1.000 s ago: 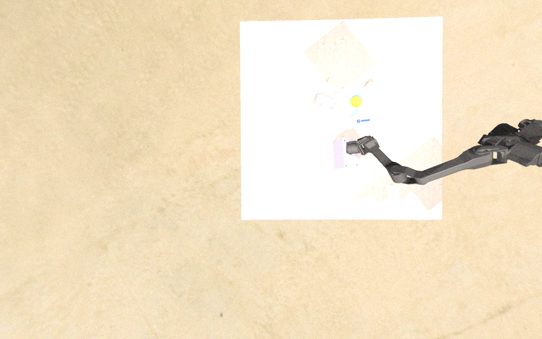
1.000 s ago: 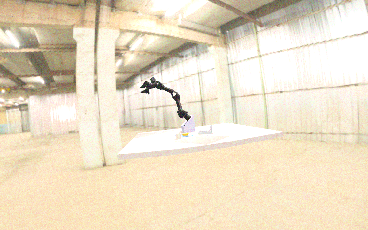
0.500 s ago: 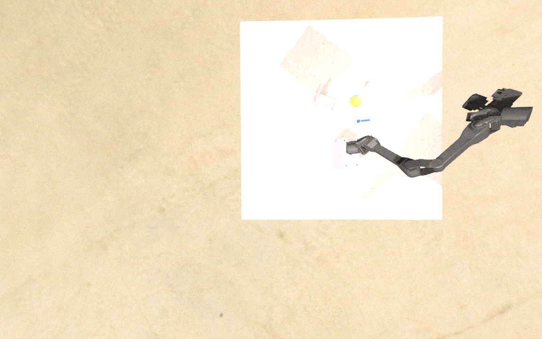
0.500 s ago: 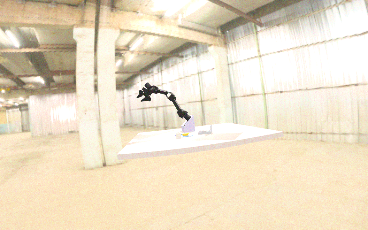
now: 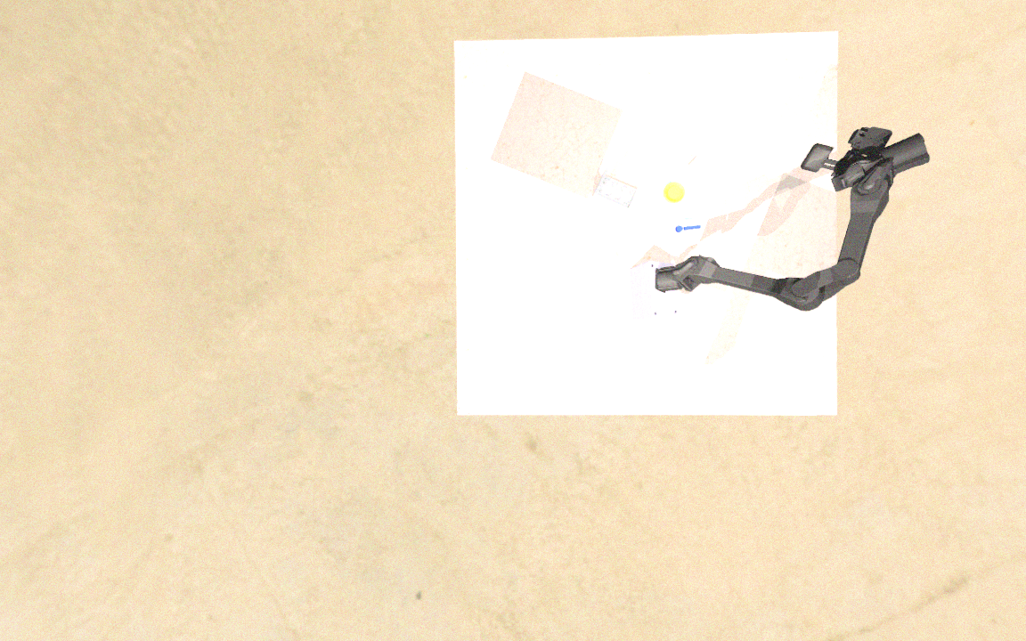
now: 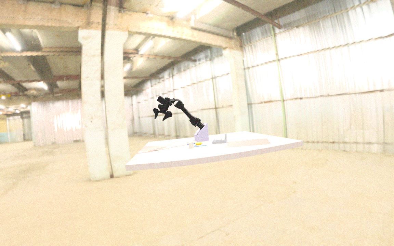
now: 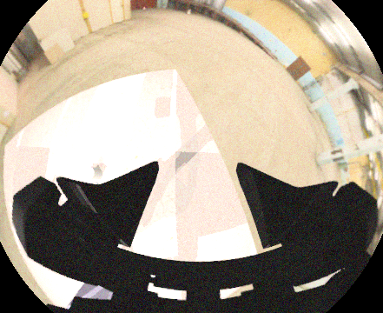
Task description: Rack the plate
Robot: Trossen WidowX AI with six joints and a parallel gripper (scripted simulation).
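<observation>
Now: the yellow plate 20 mm behind my gripper tip, 340 mm to the left of it and 250 mm below it. Also, from my gripper tip: light blue mat (30 mm behind, 330 mm to the left, 260 mm below); then blue utensil (130 mm behind, 280 mm to the left, 260 mm below); then white cup (80 mm ahead, 270 mm to the left, 240 mm below).
</observation>
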